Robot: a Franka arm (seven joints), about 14 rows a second.
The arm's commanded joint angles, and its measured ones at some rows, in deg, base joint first. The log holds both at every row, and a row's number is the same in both.
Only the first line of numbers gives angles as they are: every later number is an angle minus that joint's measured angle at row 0.
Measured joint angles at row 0:
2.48, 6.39, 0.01, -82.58, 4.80, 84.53, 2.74
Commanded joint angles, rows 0 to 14:
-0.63, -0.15, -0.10, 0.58, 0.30, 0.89, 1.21
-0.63, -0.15, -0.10, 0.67, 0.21, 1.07, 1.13
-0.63, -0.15, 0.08, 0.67, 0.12, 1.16, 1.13
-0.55, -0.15, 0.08, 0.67, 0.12, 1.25, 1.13
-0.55, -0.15, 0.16, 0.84, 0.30, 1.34, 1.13
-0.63, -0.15, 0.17, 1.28, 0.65, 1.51, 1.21
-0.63, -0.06, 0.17, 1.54, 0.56, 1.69, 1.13
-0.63, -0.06, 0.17, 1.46, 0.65, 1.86, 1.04
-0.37, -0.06, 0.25, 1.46, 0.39, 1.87, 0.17
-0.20, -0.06, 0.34, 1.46, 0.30, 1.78, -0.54
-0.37, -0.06, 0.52, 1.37, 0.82, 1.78, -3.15
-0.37, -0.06, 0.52, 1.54, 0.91, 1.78, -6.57
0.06, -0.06, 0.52, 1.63, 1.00, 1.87, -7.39
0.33, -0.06, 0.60, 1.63, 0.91, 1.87, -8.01
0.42, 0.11, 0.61, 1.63, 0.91, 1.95, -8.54
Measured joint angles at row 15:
0.09, -0.04, 0.59, 0.91, 0.00, 1.91, -6.01
